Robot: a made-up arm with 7 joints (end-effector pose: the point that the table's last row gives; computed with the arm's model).
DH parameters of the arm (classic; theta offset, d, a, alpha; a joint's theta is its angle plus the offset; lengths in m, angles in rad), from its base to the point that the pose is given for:
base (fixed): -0.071 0 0 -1.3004
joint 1: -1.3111 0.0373 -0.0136 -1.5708
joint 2: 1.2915 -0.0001 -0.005 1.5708
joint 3: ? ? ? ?
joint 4: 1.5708 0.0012 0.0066 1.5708
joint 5: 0 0.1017 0 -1.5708
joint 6: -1.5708 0 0.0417 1.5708
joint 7: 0 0 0 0
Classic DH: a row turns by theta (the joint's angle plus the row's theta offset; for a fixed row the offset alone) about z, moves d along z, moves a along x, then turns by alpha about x.
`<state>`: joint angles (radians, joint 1 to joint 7).
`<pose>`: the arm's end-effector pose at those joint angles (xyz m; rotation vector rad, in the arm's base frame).
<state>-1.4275 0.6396 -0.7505 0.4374 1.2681 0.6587 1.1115</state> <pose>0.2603 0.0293 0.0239 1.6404 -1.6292 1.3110</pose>
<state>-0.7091 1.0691 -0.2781 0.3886 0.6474 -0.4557 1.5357</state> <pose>0.2086 0.1456 -0.0589 1.0346 -1.4584 0.7507</pose>
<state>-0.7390 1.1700 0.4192 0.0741 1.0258 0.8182 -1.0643</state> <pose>0.1435 0.2068 0.0653 1.0514 0.7116 0.6485</pose>
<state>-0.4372 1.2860 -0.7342 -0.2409 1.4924 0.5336 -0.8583</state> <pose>0.1551 0.1110 -0.0870 2.6224 0.6917 -0.3326</pose>
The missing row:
joint 3: 1.5708 -0.1406 0.0114 -1.5708
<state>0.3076 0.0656 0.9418 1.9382 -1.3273 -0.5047 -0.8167</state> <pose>-0.1788 0.0354 -0.2104 -0.8048 0.6598 1.8463</pose>
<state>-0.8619 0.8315 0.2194 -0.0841 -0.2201 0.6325 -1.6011</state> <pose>0.2055 0.1368 0.0147 0.4757 0.1939 -1.3201</pose>
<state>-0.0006 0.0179 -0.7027 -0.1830 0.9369 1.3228 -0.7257</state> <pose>0.0770 -0.0091 -0.1785 0.6607 1.2897 -0.6543</pose>
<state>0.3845 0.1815 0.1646 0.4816 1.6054 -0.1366 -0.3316</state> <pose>-0.0220 0.1096 -0.2424 1.3873 1.2497 -1.0050</pose>
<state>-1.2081 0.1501 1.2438 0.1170 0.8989 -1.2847 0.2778</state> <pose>0.1820 0.1267 -0.0018 0.7654 -1.5768 0.9781</pose>
